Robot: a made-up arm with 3 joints. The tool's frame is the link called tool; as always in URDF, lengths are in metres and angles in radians. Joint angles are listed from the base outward. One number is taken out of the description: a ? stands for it. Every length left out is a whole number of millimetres.
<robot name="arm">
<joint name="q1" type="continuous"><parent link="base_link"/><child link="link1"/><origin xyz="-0.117 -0.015 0.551" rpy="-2.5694 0.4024 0.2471"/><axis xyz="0 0 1"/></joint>
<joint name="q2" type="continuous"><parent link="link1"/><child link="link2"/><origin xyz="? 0.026 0" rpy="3.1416 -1.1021 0"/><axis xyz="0 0 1"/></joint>
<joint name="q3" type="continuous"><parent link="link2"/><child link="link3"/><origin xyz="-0.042 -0.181 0" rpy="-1.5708 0 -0.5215"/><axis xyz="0 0 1"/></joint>
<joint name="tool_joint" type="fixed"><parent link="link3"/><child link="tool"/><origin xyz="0.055 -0.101 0" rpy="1.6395 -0.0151 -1.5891"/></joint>
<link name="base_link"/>
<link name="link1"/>
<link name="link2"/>
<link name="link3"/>
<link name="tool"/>
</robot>
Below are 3 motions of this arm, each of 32 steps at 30 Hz.
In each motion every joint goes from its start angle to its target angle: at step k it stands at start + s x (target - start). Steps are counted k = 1, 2, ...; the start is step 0. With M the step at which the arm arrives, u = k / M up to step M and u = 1 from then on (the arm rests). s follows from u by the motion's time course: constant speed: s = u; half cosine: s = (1 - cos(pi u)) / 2; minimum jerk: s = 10 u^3 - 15 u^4 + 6 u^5.
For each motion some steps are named. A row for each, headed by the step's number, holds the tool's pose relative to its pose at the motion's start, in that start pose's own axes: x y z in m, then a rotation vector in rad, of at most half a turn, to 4 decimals.
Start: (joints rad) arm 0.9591 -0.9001 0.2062
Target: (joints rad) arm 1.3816 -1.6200 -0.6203
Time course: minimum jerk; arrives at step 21
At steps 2, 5, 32:
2: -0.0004 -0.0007 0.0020 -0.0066 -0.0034 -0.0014
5: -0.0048 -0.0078 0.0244 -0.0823 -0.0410 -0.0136
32: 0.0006 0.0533 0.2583 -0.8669 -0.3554 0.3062

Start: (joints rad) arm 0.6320 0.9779 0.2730
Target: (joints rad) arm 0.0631 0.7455 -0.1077
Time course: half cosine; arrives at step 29
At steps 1, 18, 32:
1: 0.0002 -0.0001 0.0002 -0.0003 -0.0004 0.0013
18: 0.0645 -0.0069 0.0379 -0.0237 -0.1080 0.3309
32: 0.0969 -0.0004 0.0520 -0.0042 -0.1712 0.4912

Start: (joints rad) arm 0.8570 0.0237 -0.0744
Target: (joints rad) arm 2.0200 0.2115 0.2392
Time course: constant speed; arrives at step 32
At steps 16, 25, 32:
16: -0.1137 0.0416 0.0529 -0.1725 0.3490 -0.4906
25: -0.1606 0.0933 0.0850 -0.2436 0.5155 -0.7875
32: -0.1842 0.1445 0.1067 -0.2871 0.6261 -1.0279

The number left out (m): -0.138
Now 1 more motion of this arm.
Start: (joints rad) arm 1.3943 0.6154 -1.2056
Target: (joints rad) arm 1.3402 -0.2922 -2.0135
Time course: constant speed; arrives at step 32
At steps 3, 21, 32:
3: 0.0181 0.0031 0.0116 -0.0220 -0.0695 0.0852
21: 0.1006 0.0596 0.0798 -0.0241 -0.4797 0.6214
32: 0.1218 0.1115 0.1166 0.0880 -0.7085 0.9539

